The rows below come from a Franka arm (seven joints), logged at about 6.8 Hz.
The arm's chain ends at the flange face. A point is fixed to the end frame.
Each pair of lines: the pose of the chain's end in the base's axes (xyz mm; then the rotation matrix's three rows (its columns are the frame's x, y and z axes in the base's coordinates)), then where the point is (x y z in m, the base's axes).
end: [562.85 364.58 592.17], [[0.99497 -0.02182 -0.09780], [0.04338 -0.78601 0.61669], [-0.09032 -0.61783 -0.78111]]
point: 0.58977 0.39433 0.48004
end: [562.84 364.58 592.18], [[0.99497 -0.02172 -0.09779], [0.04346 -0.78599 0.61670], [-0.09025 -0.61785 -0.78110]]
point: 0.58976 0.39434 0.48006
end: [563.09 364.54 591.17], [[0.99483 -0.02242 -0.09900], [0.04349 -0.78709 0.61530], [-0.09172 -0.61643 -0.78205]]
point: 0.58985 0.39411 0.47896
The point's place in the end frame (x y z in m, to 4 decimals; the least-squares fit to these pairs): 0.0382 0.0453 0.1033
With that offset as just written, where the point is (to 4 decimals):
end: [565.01 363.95 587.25], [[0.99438 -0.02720 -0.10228], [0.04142 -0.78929 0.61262], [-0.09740 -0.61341 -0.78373]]
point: 0.5912 0.3931 0.4748
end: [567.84 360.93 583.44], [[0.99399 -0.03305 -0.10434], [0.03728 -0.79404 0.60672], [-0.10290 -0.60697 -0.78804]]
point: 0.5935 0.3891 0.4706
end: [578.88 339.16 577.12], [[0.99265 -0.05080 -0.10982], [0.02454 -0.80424 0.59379], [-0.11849 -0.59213 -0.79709]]
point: 0.6032 0.3650 0.4634
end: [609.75 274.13 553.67], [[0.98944 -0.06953 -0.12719], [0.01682 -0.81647 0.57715], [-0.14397 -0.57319 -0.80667]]
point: 0.6313 0.2974 0.4389
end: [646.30 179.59 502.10], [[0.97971 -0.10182 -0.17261], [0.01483 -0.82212 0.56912], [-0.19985 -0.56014 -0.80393]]
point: 0.6613 0.2017 0.3860
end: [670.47 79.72 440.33], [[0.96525 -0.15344 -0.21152], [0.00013 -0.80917 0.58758], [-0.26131 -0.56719 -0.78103]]
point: 0.6785 0.1038 0.3240
